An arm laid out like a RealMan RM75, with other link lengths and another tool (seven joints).
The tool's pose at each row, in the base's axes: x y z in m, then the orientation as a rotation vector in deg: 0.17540, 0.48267, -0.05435, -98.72, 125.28, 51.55; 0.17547, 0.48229, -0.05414, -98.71, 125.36, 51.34; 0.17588, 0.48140, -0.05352, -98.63, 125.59, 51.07; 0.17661, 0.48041, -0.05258, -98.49, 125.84, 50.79; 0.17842, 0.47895, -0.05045, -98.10, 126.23, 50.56; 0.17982, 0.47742, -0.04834, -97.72, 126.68, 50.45; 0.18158, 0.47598, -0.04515, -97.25, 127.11, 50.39; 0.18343, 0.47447, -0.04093, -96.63, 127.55, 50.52; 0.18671, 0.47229, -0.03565, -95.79, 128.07, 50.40; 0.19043, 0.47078, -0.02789, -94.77, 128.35, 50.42; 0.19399, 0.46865, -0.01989, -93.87, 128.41, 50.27; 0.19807, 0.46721, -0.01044, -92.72, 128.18, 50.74
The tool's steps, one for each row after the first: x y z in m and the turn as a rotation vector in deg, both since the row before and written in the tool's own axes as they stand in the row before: 0.00018, -0.00005, -0.00040, 0.13, 0.08, 0.02; 0.00028, -0.00030, -0.00109, 0.17, 0.14, 0.12; 0.00010, -0.00051, -0.00146, 0.19, 0.11, 0.16; -0.00045, -0.00120, -0.00288, 0.23, 0.04, 0.33; -0.00026, -0.00085, -0.00282, 0.13, 0.06, 0.39; -0.00099, -0.00082, -0.00370, 0.13, -0.02, 0.41; -0.00149, -0.00058, -0.00458, 0.06, -0.13, 0.50; -0.00196, -0.00166, -0.00606, 0.29, -0.17, 0.59; -0.00393, -0.00114, -0.00772, 0.31, -0.45, 0.54; -0.00357, -0.00103, -0.00821, 0.42, -0.48, 0.34; -0.00511, -0.00094, -0.00900, 0.15, -0.92, 0.36
